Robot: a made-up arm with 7 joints.
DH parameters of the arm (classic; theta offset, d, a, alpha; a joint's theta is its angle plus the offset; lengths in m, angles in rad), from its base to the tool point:
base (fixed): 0 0.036 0 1.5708
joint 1: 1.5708 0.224 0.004 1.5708
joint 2: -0.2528 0 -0.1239 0
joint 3: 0.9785 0 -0.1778 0
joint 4: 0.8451 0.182 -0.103 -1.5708
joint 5: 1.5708 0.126 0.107 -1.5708
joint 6: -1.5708 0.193 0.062 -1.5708
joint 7: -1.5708 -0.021 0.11 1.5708
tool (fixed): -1.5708 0.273 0 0
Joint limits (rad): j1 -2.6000..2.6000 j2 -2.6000..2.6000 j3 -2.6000..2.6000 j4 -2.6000..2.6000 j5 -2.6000..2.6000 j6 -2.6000..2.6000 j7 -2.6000..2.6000
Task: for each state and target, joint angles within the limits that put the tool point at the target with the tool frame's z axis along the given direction. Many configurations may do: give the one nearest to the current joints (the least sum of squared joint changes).
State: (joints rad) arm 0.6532 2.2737 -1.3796 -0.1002 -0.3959 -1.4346 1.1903
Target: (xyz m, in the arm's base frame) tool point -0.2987 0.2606 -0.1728 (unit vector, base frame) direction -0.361 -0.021 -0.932
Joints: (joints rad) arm 1.3558 2.0384 -1.3693 0.6744 -1.1790 -1.3477 1.3189
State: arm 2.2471 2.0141 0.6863 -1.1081 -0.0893 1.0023 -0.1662
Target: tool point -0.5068 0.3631 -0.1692 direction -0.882 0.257 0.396
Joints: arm 2.3280 1.8729 0.2730 -1.1994 -0.0455 1.5630 0.4207
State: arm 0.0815 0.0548 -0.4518 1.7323 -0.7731 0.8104 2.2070
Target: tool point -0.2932 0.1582 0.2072 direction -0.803 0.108 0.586
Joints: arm -0.0266 0.4603 0.0092 1.5017 -0.4774 1.0088 2.2138
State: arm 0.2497 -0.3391 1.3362 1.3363 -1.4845 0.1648 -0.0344
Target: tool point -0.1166 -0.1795 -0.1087 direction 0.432 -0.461 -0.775
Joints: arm 0.7689 0.1151 1.4782 1.1912 -1.5254 0.1256 0.2364
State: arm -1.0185 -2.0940 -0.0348 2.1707 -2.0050 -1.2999 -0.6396
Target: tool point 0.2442 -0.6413 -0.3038 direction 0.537 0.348 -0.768
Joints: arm -0.8210 -1.4867 -0.7238 1.8267 -2.6000 -1.5552 -0.9223
